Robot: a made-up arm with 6 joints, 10 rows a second.
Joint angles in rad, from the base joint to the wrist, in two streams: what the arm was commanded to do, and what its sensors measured. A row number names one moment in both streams.
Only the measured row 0 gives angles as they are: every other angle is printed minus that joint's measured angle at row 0.
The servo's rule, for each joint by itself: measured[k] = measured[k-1] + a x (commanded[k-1-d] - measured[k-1]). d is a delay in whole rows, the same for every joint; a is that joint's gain. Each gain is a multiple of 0.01, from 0.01 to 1. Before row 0 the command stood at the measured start. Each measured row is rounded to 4 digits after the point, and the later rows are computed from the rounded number. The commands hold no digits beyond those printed.
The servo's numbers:
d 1
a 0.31 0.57 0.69 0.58 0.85 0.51
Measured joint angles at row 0: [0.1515 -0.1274 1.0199 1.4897 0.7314 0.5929]
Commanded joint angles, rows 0 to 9: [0.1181 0.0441 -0.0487 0.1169 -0.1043 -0.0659]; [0.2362 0.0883 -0.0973 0.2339 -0.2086 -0.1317]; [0.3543 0.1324 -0.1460 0.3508 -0.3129 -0.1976]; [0.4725 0.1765 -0.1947 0.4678 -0.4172 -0.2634]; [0.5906 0.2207 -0.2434 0.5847 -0.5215 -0.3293]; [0.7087 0.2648 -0.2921 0.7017 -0.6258 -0.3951]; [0.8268 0.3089 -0.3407 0.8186 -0.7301 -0.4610]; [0.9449 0.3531 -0.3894 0.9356 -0.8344 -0.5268]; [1.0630 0.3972 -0.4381 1.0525 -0.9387 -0.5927]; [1.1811 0.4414 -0.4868 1.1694 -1.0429 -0.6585]
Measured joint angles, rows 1 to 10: [0.0000 0.0000 0.0000 0.0000 0.0000 0.0000]; [0.0366 0.0251 -0.0336 0.0678 -0.0887 -0.0336]; [0.0985 0.0611 -0.0776 0.1641 -0.1906 -0.0836]; [0.1778 0.1017 -0.1248 0.2724 -0.2946 -0.1417]; [0.2692 0.1443 -0.1730 0.3857 -0.3988 -0.2038]; [0.3688 0.1878 -0.2216 0.5011 -0.5031 -0.2678]; [0.4742 0.2317 -0.2702 0.6174 -0.6074 -0.3327]; [0.5835 0.2757 -0.3188 0.7341 -0.7117 -0.3981]; [0.6955 0.3198 -0.3675 0.8510 -0.8160 -0.4637]; [0.8094 0.3639 -0.4162 0.9679 -0.9203 -0.5295]
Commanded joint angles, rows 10 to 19: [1.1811 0.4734 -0.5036 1.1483 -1.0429 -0.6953]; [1.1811 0.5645 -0.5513 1.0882 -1.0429 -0.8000]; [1.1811 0.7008 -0.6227 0.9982 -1.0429 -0.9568]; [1.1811 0.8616 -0.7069 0.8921 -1.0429 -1.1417]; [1.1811 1.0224 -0.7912 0.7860 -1.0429 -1.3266]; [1.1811 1.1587 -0.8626 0.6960 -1.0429 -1.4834]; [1.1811 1.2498 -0.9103 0.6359 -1.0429 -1.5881]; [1.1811 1.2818 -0.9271 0.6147 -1.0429 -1.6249]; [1.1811 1.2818 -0.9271 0.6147 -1.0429 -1.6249]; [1.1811 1.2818 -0.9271 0.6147 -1.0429 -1.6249]
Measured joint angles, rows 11 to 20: [0.9246 0.4081 -0.4649 1.0848 -1.0245 -0.5953]; [1.0041 0.4453 -0.4916 1.1216 -1.0401 -0.6463]; [1.0590 0.5132 -0.5328 1.1022 -1.0425 -0.7247]; [1.0969 0.6201 -0.5948 1.0419 -1.0428 -0.8431]; [1.1230 0.7578 -0.6721 0.9550 -1.0429 -0.9954]; [1.1410 0.9086 -0.7543 0.8570 -1.0429 -1.1643]; [1.1534 1.0512 -0.8290 0.7636 -1.0429 -1.3270]; [1.1620 1.1644 -0.8851 0.6895 -1.0429 -1.4602]; [1.1679 1.2313 -0.9141 0.6461 -1.0429 -1.5442]; [1.1720 1.2601 -0.9231 0.6279 -1.0429 -1.5854]
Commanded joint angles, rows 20 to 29: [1.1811 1.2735 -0.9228 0.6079 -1.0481 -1.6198]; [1.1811 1.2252 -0.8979 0.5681 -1.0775 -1.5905]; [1.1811 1.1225 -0.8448 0.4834 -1.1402 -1.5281]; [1.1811 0.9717 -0.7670 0.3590 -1.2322 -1.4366]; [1.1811 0.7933 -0.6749 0.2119 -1.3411 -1.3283]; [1.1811 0.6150 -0.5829 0.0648 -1.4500 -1.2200]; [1.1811 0.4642 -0.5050 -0.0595 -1.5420 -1.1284]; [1.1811 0.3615 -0.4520 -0.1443 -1.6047 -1.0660]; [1.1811 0.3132 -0.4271 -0.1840 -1.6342 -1.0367]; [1.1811 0.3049 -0.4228 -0.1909 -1.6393 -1.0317]
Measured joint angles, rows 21 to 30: [1.1748 1.2725 -0.9259 0.6202 -1.0429 -1.6055]; [1.1768 1.2731 -0.9238 0.6131 -1.0473 -1.6128]; [1.1781 1.2458 -0.9059 0.5870 -1.0730 -1.6014]; [1.1790 1.1755 -0.8637 0.5269 -1.1301 -1.5640]; [1.1797 1.0593 -0.7970 0.4295 -1.2169 -1.4990]; [1.1801 0.9077 -0.7128 0.3033 -1.3225 -1.4119]; [1.1804 0.7409 -0.6232 0.1650 -1.4309 -1.3140]; [1.1806 0.5832 -0.5416 0.0348 -1.5253 -1.2193]; [1.1808 0.4568 -0.4798 -0.0691 -1.5928 -1.1411]; [1.1809 0.3749 -0.4434 -0.1357 -1.6280 -1.0879]
